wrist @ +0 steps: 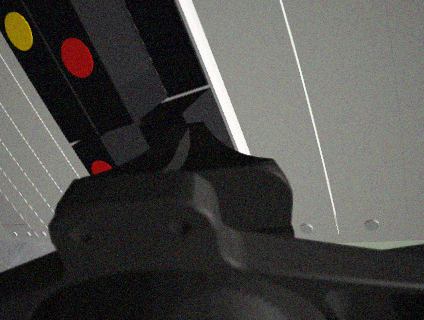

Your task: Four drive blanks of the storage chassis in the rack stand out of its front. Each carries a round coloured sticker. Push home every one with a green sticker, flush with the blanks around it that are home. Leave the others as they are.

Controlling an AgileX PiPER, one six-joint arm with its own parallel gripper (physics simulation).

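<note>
My gripper (pixel 193 142) is shut, its dark fingertips against the dark front of the chassis, just right of a lower blank. At the upper left, one blank has a yellow sticker (pixel 19 31) and the blank beside it has a red sticker (pixel 77 57); a long grey side face (pixel 117 47) shows to the right of the red one. Below them, another red sticker (pixel 101 167) is partly hidden by the gripper body, with a grey side face (pixel 125 142) beside it. No green sticker shows. What lies directly behind the fingertips is hidden, so contact cannot be told.
A bright white edge strip (pixel 215 75) runs down the right side of the blanks. Beyond it is a grey panel (pixel 360 125) with a thin white line and two round screw heads (pixel 306 228) (pixel 371 224). Another grey panel (pixel 22 145) with dashed lines lies on the left.
</note>
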